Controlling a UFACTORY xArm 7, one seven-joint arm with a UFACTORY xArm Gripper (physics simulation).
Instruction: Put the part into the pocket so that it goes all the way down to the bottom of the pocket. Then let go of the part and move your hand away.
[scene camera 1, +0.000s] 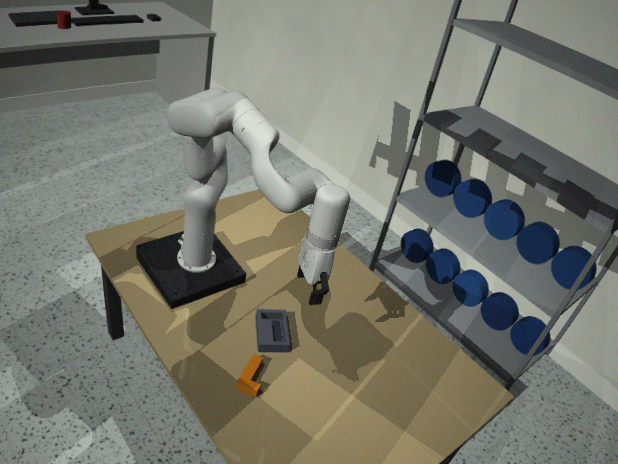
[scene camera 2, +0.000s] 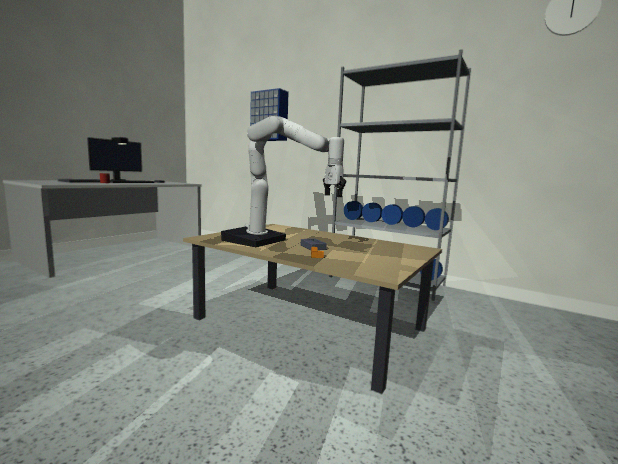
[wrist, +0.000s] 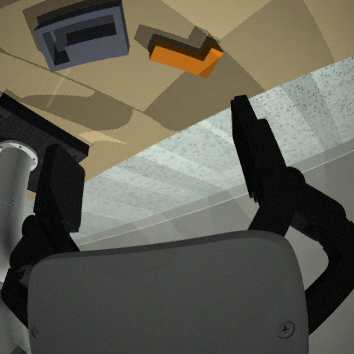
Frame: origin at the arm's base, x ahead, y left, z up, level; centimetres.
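Where they show: gripper, fingertip midpoint: (scene camera 1: 308, 289) (scene camera 2: 333, 196) (wrist: 144, 135); arm's base at its link origin: (scene camera 1: 196, 258) (scene camera 2: 257, 232) (wrist: 15, 155).
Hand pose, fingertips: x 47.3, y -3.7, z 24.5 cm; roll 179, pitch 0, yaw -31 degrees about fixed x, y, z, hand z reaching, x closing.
Note:
Each offset is from my fingertips to the centre of the thing. Level surfaces: height alone.
The orange L-shaped part @(dy -11.7, dx -2.8, dz -27.7 cm) (scene camera 1: 250, 371) (scene camera 2: 317, 254) (wrist: 179, 61) lies on the table beside the grey-blue block @(dy +3.6, dx -11.2, dz -27.4 cm) (scene camera 1: 266, 346) (scene camera 2: 313, 245) (wrist: 124, 37), apart from it. The block's pocket faces up and shows a raised light area and deeper dark recesses; no part is in it. My gripper (scene camera 1: 308, 288) (scene camera 2: 333, 194) (wrist: 144, 135) is open and empty. It hangs high above the table, on the shelf side of the block in the first scene view. In the wrist view, the part and block show beyond the fingertips near the top.
The arm's black base plate (scene camera 1: 175, 294) (scene camera 2: 253, 239) stands on the wooden table @(dz -29.1 cm) (scene camera 1: 380, 425) (scene camera 2: 390, 272). A metal shelf rack (scene camera 1: 434, 80) (scene camera 2: 456, 100) with blue discs stands beyond the table. A desk (scene camera 1: 185, 25) (scene camera 2: 180, 185) with a red cup (scene camera 1: 64, 20) (scene camera 2: 104, 178) is farther off.

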